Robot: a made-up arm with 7 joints.
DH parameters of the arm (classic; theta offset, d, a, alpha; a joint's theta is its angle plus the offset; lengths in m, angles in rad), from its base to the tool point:
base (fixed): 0 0.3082 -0.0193 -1.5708
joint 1: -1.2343 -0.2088 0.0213 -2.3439
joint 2: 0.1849 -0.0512 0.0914 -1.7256
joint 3: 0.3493 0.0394 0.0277 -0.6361
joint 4: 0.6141 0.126 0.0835 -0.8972
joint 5: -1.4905 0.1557 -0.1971 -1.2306
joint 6: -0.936 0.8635 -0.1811 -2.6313
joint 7: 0.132 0 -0.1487 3.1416
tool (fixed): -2.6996 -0.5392 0 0
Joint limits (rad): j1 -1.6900..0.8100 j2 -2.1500..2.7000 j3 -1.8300..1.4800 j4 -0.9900..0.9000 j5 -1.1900..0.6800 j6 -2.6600..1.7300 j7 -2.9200..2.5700
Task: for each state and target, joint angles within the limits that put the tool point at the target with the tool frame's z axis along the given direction. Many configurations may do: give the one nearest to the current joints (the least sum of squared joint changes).
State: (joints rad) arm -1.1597 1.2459 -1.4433 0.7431 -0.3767 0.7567 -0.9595
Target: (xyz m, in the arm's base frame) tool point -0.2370 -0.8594 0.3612 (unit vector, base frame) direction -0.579 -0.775 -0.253
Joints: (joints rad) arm -1.1641 0.9760 -1.8300 0.2155 -0.9570 0.2709 -1.1365
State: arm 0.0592 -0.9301 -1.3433 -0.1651 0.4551 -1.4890 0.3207
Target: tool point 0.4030 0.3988 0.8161 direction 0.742 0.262 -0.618
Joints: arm 0.0373 -0.8948 -1.3459 -0.1689 0.6390 -1.9663 0.6038
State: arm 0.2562 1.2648 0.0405 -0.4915 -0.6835 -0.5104 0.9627
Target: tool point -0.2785 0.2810 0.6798 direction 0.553 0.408 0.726
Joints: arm 0.0175 1.4940 0.7970 0.2345 0.1095 -0.5161 0.4671
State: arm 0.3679 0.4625 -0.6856 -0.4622 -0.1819 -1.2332 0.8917
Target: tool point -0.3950 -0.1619 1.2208 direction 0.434 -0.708 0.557
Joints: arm 0.1888 0.4785 -0.7175 -0.6788 0.1488 -2.2530 1.0815
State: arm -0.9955 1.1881 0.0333 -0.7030 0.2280 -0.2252 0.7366
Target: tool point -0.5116 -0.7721 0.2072 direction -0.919 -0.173 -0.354
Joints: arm -1.2561 0.9712 -0.2798 -0.9900 -0.0294 0.3307 0.2091
